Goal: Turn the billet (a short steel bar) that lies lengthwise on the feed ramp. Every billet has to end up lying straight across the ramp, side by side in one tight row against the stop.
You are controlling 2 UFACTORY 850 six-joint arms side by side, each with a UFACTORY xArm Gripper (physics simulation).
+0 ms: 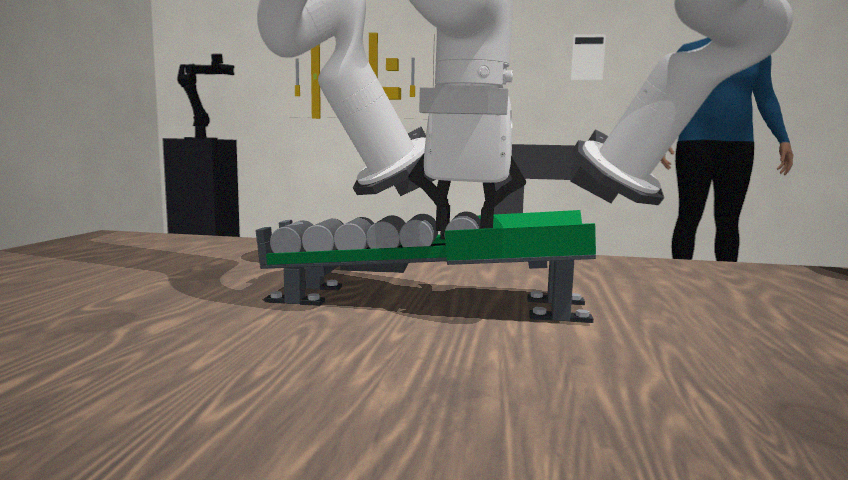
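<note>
Several grey billets [350, 236] lie across the feed ramp [535, 243] in a tight row, side by side. The leftmost is against the dark stop [263, 249] at the ramp's low left end. One more billet [462, 224] lies across the ramp to the right of the row, with a gap between; the green side wall hides its lower part. My right gripper [465, 224] points down over the ramp and is shut on this billet, one finger on its left side and one on its right. My left gripper does not show.
Green side walls stand at the ramp's right half. Grey legs [561, 291] with bolted feet carry the ramp on the wooden table [416, 404]. Pale arm links [371, 118] [660, 113] slant down at both sides. A person [723, 107] stands behind at the right.
</note>
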